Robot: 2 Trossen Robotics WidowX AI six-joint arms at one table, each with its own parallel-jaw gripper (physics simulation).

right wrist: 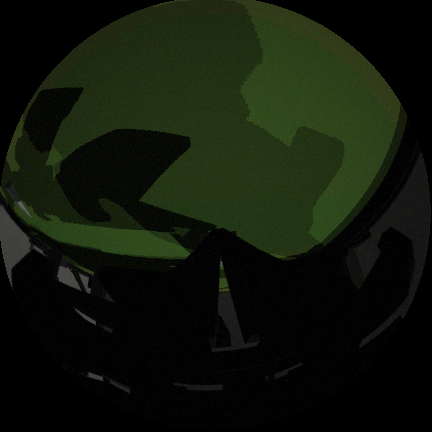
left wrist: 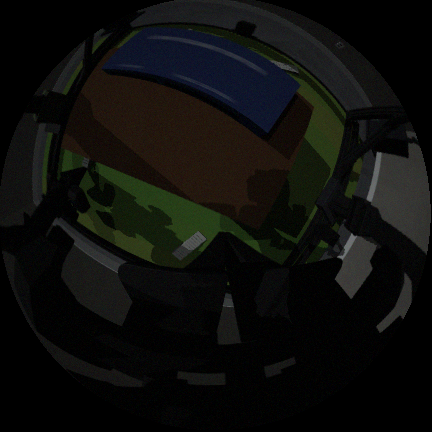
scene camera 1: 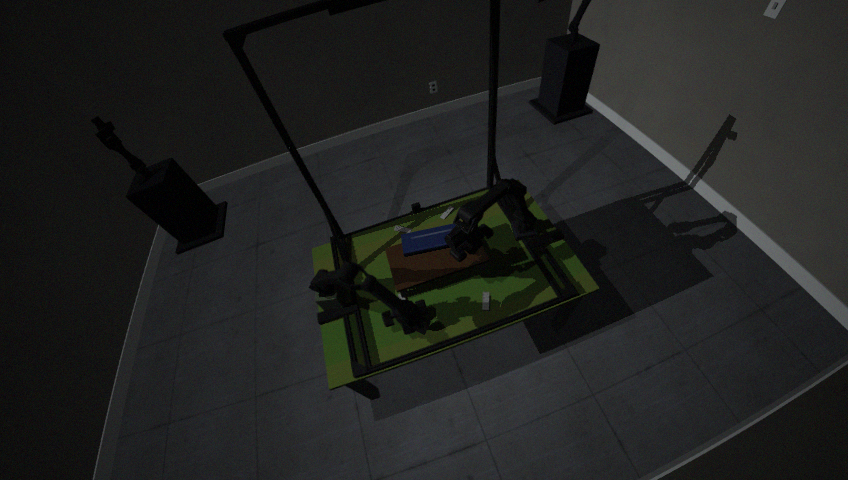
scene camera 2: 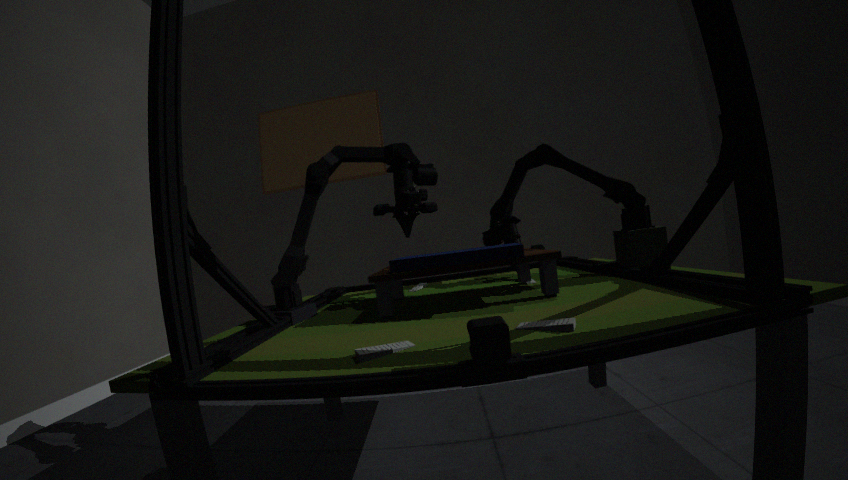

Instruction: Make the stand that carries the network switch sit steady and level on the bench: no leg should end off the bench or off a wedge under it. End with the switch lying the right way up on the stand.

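Where they show: left gripper, fingertip midpoint: [left wrist: 223, 236] [scene camera 1: 472, 253] [scene camera 2: 407, 237]; right gripper, fingertip midpoint: [right wrist: 217, 233] [left wrist: 85, 167]; left arm's base, origin of the base link: [left wrist: 335, 203] [scene camera 1: 524, 227] [scene camera 2: 289, 307]; right arm's base, origin of the base link: [scene camera 1: 326, 289] [scene camera 2: 637, 228].
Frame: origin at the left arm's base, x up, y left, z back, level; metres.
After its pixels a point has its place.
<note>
The stand, a brown board [scene camera 1: 428, 270] {x 0.068, y 0.203, z -0.487 m} [scene camera 2: 541, 255] {x 0.064, y 0.041, z -0.636 m} [left wrist: 175, 140] {x 0.068, y 0.164, z -0.382 m} on grey legs, stands mid-bench. The blue switch [scene camera 1: 423, 240] {x 0.095, y 0.058, z -0.492 m} [scene camera 2: 458, 257] {x 0.085, y -0.006, z -0.463 m} [left wrist: 200, 70] {x 0.095, y 0.076, z -0.411 m} lies flat along one long side of it. Loose pale ribbed wedges lie on the bench: one [scene camera 1: 446, 212] {x -0.028, y -0.196, z -0.363 m} [scene camera 2: 383, 349] {x -0.026, y -0.207, z -0.361 m}, a second [scene camera 1: 402, 228] {x -0.026, y -0.132, z -0.606 m} [scene camera 2: 547, 325] {x -0.026, y -0.142, z -0.606 m} [left wrist: 285, 66], and a third [scene camera 1: 486, 300] {x -0.026, y 0.340, z -0.257 m} [scene camera 2: 418, 287] {x -0.028, y 0.331, z -0.263 m} [left wrist: 190, 245] {x -0.028, y 0.336, z -0.256 m} on the opposite side. My left gripper [scene camera 2: 407, 233] {x 0.146, y 0.203, z -0.291 m} [left wrist: 223, 236] {x 0.146, y 0.203, z -0.291 m} is shut and empty above the stand. My right gripper [right wrist: 217, 233] {x -0.030, y 0.334, z -0.613 m} is shut and empty, low over the bench beside the stand. Some leg bottoms are hidden or dark.
The bench [scene camera 1: 348, 371] {x -0.033, y 0.569, z -0.866 m} [scene camera 2: 267, 359] {x -0.034, y -0.239, z -0.161 m} has a camouflage-green top with strong shadows. Dark frame posts [scene camera 1: 492, 89] {x 0.564, y -0.312, z -0.105 m} [scene camera 2: 165, 178] {x 0.267, y -0.333, z -0.104 m} rise at its edge. A small black block [scene camera 2: 489, 337] {x 0.005, y -0.255, z -0.522 m} stands on the edge rail near two wedges.
</note>
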